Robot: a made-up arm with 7 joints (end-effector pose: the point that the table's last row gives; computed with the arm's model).
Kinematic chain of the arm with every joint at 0, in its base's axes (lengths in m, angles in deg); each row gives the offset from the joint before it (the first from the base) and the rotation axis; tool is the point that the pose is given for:
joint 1: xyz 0 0 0.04 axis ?
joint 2: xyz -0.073 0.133 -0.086 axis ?
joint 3: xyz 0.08 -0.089 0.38 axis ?
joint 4: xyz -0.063 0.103 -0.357 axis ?
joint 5: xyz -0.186 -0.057 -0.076 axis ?
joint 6: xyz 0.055 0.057 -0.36 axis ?
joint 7: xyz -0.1 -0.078 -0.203 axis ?
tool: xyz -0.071 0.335 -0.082
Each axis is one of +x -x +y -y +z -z.
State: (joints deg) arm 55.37 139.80 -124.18 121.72 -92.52 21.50 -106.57
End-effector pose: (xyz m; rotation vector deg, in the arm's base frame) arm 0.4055 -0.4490 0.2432 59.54 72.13 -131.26
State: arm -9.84 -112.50 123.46 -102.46 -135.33 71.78 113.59
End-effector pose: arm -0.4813 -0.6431 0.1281 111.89 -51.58 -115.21
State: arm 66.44 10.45 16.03 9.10 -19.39 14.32 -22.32
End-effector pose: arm -0.3295 -0.6580 -0.5628 -78.06 -18.69 10.96
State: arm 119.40 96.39 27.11 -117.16 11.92 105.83 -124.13
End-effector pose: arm 0.3439 0.3834 0.2385 23.55 34.95 -22.05
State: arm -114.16 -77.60 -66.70 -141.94 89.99 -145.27 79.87
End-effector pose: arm -0.3021 0.0333 0.1393 66.83 51.25 -49.28
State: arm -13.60 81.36 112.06 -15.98 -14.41 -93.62 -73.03
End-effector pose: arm -0.2068 -0.2858 0.0566 85.10 93.44 -28.93
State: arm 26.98 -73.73 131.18 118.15 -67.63 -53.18 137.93
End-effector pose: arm -0.3260 -0.0579 -0.1496 62.19 -65.26 -125.80
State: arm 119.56 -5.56 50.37 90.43 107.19 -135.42 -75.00
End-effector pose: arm -0.0075 -0.3101 0.1500 -28.90 81.32 36.74
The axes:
joint 1: -x
joint 2: +y
joint 3: +z
joint 4: -y
joint 5: +z
joint 6: -x
joint 7: +y

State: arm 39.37 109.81 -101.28 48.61 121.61 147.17 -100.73
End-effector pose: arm -0.3372 -0.3592 -0.0293 78.21 32.23 152.50
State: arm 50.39 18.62 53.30 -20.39 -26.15 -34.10 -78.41
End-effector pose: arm -0.6020 -0.2476 -0.3157 -19.40 -32.31 14.00
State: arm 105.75 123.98 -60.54 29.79 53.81 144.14 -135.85
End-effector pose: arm -0.4090 0.0292 0.2034 33.50 95.54 72.05
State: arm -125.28 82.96 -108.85 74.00 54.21 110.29 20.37
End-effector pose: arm -0.2926 0.0518 -0.3475 -82.38 -21.56 24.02
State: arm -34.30 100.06 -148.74 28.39 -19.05 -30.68 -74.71
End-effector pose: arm -0.5761 -0.2613 -0.3341 -111.42 -47.48 6.53
